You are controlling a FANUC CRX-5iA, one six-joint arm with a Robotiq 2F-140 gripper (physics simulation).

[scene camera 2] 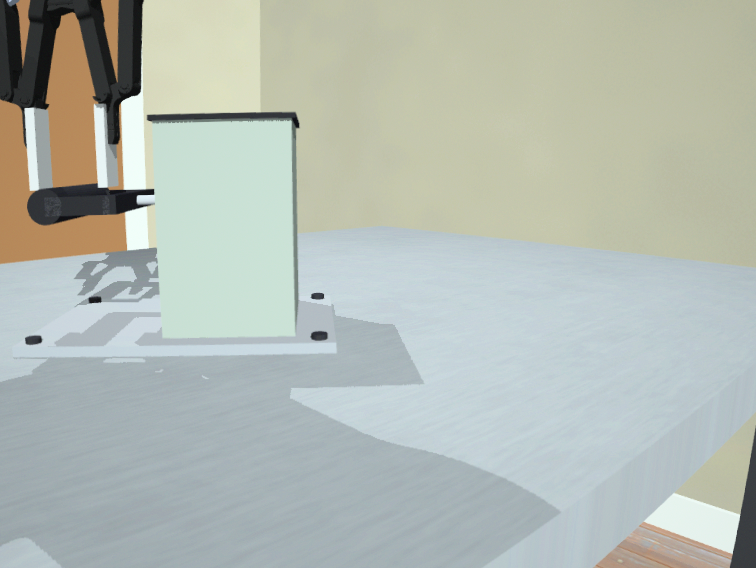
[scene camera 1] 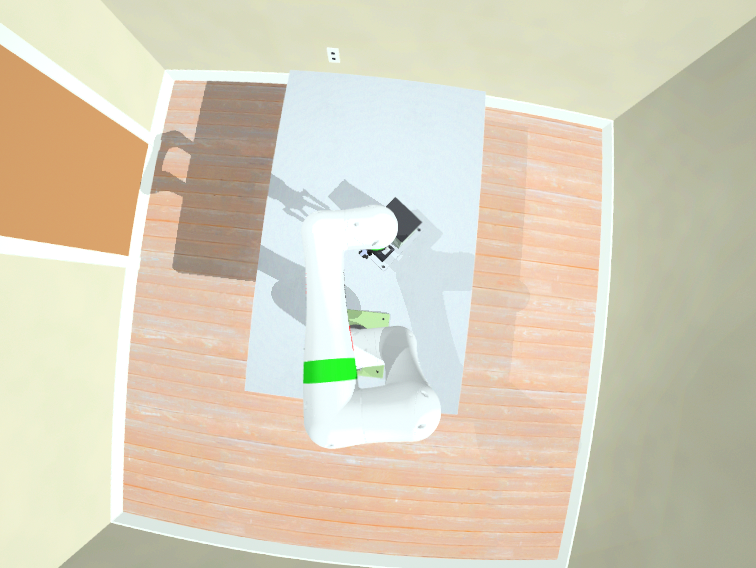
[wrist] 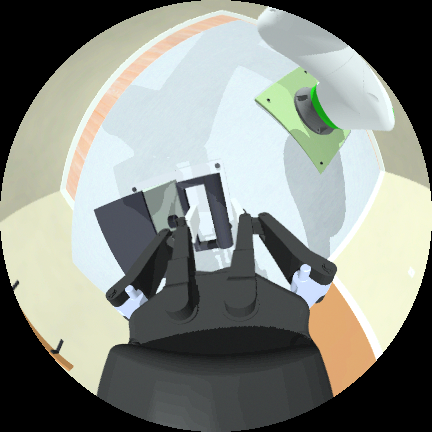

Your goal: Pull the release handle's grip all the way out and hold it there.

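Note:
The release handle is a black rectangular frame with a round grip bar. It stands out sideways from an upright pale-green housing with a dark top. A short stretch of white rod shows between frame and housing. My gripper points down over the handle, partly open. In the wrist view one white finger is at the frame's housing side and the other beyond the grip bar. Nothing is clamped between them. How far the tips reach down is hidden by the handle.
The housing stands on a pale base plate with dark bolts on the table. My arm hangs over the table and hides most of the handle from above. Its light-green mounting plate is near one table edge.

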